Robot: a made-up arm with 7 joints.
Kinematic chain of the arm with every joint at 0, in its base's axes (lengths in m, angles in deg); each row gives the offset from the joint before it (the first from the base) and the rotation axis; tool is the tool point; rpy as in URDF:
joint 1: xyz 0 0 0 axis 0.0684 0.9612 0.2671
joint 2: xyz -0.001 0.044 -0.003 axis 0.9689 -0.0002 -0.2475
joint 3: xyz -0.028 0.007 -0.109 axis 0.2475 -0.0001 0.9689
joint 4: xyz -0.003 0 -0.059 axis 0.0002 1 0
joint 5: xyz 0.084 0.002 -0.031 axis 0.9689 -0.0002 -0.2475
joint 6: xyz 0.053 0 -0.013 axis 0.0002 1 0
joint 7: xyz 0.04 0 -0.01 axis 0.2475 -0.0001 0.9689
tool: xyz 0 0 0 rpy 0 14.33 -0.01
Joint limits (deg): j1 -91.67..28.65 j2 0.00..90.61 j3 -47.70..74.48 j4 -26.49..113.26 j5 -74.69..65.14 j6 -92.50..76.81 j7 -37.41..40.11
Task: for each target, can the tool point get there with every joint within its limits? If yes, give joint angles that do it. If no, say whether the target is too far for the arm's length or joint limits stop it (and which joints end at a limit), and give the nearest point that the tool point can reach.
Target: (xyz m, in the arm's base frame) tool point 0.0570 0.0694 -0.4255
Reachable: no: too far | nearest point 0.0486 0.0665 -0.3565 | short by 0.070 m
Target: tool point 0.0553 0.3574 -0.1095
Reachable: yes | joints -7.28 66.43 50.97 78.50 48.79 -59.59 30.94
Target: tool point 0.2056 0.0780 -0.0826
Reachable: yes | joints -32.43 44.66 -19.62 -0.39 -1.07 -71.43 4.03
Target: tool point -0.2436 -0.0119 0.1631
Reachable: no: joint limits stop it (at a limit: joint 1, joint 2, joint 4) | nearest point -0.0928 0.1389 0.1270 | short by 0.216 m
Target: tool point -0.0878 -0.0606 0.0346
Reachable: no: joint limits stop it (at a limit: joint 1, joint 2, joint 3, joint 4) | nearest point 0.0702 -0.0994 0.0451 | short by 0.163 m
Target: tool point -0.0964 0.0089 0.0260
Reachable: no: joint limits stop it (at a limit: joint 1, joint 2, joint 3, joint 4) | nearest point -0.0780 0.1370 0.0881 | short by 0.144 m
